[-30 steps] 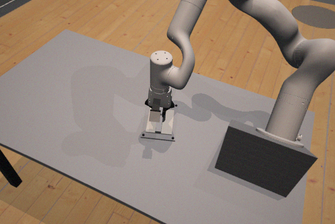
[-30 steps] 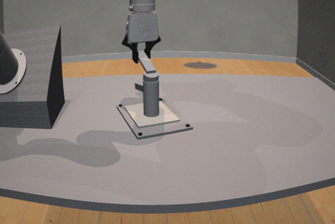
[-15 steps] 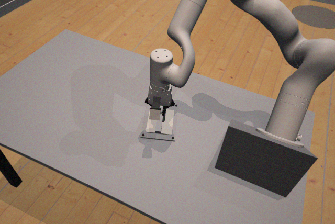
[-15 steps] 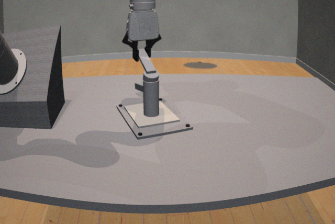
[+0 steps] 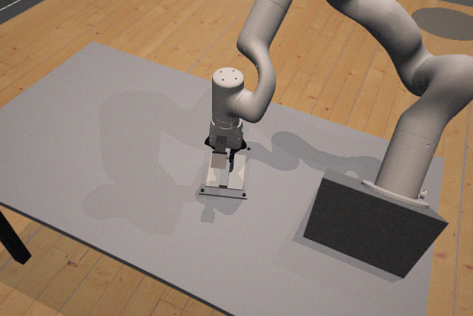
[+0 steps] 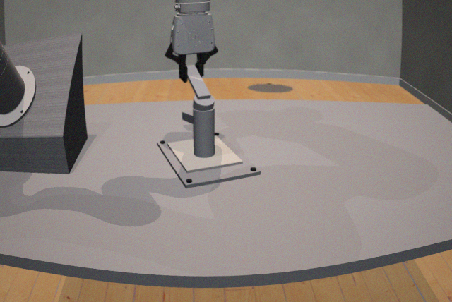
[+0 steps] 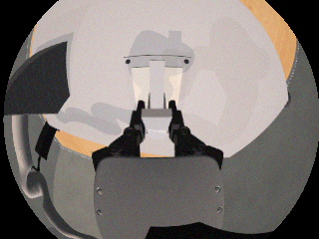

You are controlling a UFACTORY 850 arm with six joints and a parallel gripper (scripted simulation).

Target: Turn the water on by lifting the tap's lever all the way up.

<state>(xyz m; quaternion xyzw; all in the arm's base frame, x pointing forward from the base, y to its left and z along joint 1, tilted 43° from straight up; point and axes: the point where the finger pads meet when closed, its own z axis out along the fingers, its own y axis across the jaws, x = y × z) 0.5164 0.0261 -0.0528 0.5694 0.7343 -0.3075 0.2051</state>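
My gripper is now 6 cm to the left of the tap lever, 3 cm above it and 2 cm short of it.
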